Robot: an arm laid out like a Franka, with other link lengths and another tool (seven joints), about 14 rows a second.
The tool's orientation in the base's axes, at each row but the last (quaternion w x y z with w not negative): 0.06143 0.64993 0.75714 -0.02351; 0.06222 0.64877 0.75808 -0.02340; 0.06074 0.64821 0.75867 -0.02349; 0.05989 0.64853 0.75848 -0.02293; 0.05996 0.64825 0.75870 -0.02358; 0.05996 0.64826 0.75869 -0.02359; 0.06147 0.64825 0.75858 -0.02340; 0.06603 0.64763 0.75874 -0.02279; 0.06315 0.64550 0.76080 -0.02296; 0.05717 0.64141 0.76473 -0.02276
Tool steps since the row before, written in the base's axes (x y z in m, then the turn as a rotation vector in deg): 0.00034 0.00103 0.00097 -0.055 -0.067 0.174; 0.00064 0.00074 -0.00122 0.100 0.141 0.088; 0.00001 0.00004 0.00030 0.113 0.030 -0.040; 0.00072 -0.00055 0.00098 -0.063 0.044 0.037; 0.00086 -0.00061 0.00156 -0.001 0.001 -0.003; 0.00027 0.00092 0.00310 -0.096 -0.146 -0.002; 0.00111 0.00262 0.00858 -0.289 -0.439 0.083; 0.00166 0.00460 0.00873 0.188 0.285 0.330; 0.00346 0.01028 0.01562 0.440 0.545 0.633; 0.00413 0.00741 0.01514 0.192 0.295 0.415
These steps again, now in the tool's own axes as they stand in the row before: 0.00084 0.00054 -0.00106 -0.079 -0.057 -0.168; 0.00078 0.00069 0.00116 0.112 0.125 -0.097; 0.00000 0.00003 -0.00030 0.017 0.114 0.043; -0.00077 0.00067 -0.00087 0.048 -0.054 -0.045; -0.00092 0.00082 -0.00143 0.001 -0.001 0.003; 0.00048 0.00054 -0.00316 -0.128 -0.118 0.013; 0.00134 0.00189 -0.00874 -0.397 -0.351 -0.050; 0.00312 0.00282 -0.00908 0.208 0.248 -0.348; 0.00755 0.00584 -0.01645 0.384 0.553 -0.662; 0.00478 0.00595 -0.01559 0.207 0.257 -0.433
